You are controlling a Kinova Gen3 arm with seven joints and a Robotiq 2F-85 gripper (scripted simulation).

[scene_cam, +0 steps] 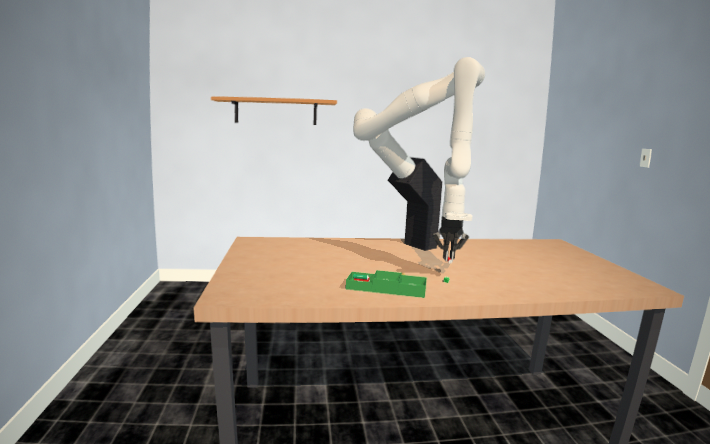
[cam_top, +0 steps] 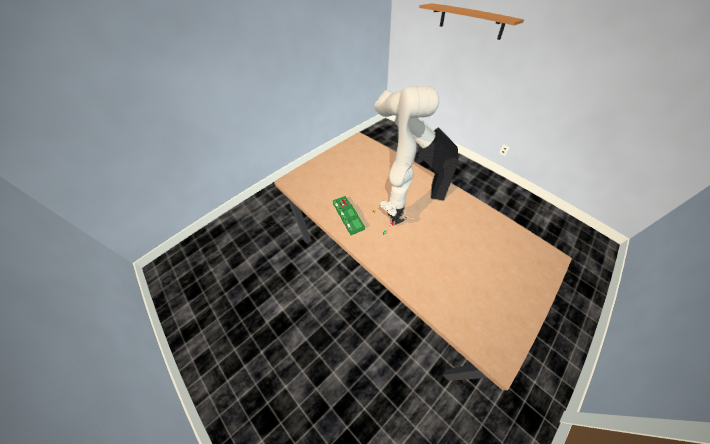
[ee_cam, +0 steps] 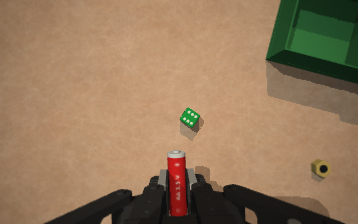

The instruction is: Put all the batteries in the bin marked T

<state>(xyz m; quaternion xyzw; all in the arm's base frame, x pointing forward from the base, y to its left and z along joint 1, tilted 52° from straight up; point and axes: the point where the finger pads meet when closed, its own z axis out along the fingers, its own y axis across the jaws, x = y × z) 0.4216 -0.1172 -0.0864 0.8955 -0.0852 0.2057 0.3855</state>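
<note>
Now: the green cylindrical battery 330 mm to the right of my hand, 50 mm below it and 20 mm behind it. The rest, counted from my hand: green die 70 mm below, 40 mm ahead, 30 mm to the right; then red battery 20 mm below; then small yellow nut 150 mm to the right, 80 mm below, 60 mm behind.
</note>
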